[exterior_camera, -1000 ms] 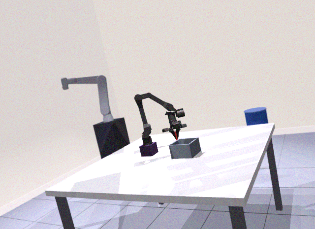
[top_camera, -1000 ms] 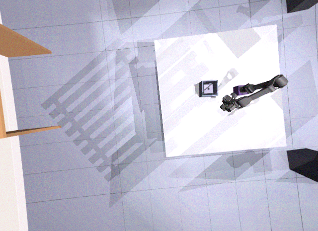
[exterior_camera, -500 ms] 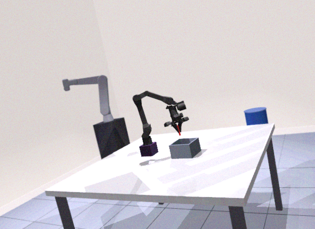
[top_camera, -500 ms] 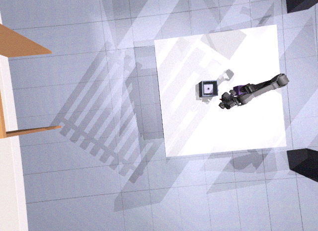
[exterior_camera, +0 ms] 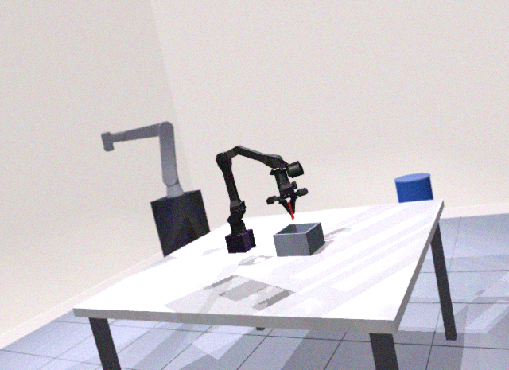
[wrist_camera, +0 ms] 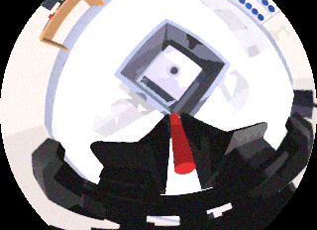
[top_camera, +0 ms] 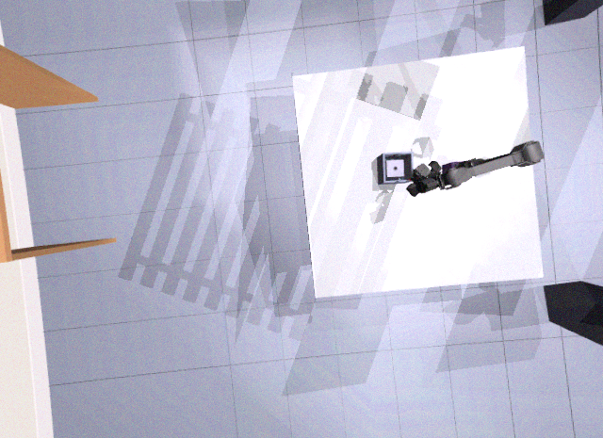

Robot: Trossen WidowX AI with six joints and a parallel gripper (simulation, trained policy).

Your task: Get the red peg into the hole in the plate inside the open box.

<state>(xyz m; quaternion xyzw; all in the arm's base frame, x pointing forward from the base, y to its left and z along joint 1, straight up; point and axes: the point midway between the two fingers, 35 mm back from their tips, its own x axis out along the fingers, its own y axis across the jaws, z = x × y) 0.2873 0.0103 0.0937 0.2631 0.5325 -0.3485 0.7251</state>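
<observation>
Right now my gripper tip is 4 cm short of the plate, 7 cm to the left of it and 10 cm above it. Round my gripper tip: red peg 1 cm behind, 1 cm to the left, 2 cm above; then grey box 4 cm ahead, 7 cm to the right, 12 cm below.
</observation>
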